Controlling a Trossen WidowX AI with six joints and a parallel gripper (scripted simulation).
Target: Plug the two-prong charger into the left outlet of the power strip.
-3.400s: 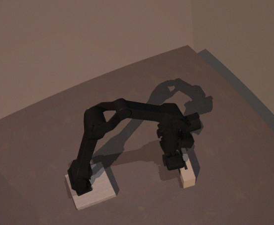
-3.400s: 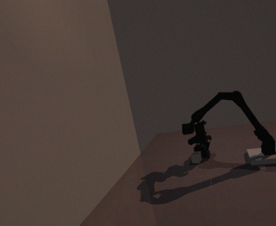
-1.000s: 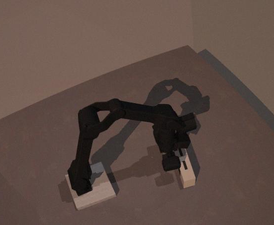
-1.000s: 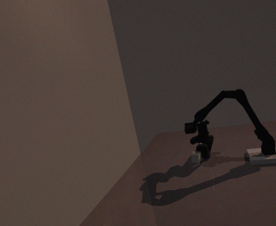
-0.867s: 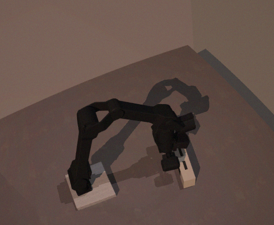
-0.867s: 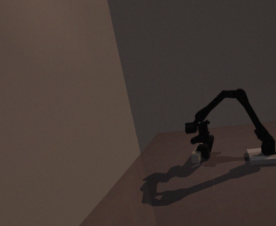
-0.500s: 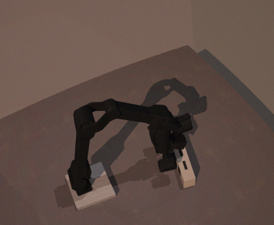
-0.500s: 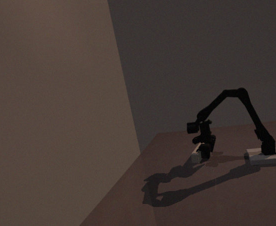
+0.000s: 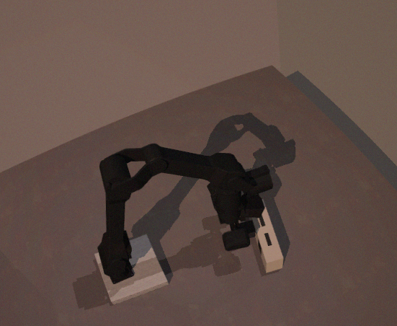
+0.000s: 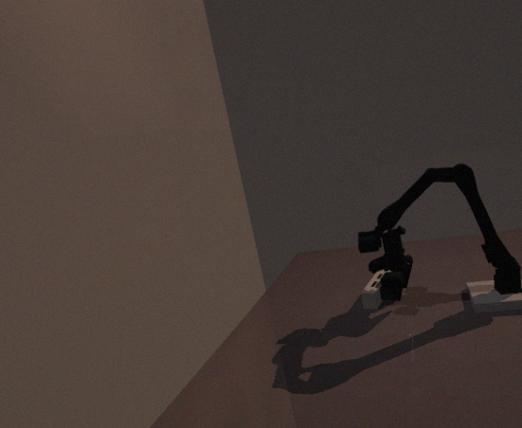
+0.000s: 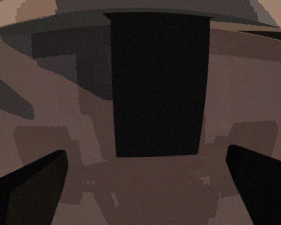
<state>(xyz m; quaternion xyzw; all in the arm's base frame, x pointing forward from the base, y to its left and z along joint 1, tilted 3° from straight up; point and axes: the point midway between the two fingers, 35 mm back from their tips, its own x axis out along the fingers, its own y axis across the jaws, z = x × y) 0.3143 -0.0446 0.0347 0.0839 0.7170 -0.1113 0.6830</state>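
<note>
Right now my gripper tip is 60 mm short of the dark charger, 20 mm to the left of it and 10 mm below it.
</note>
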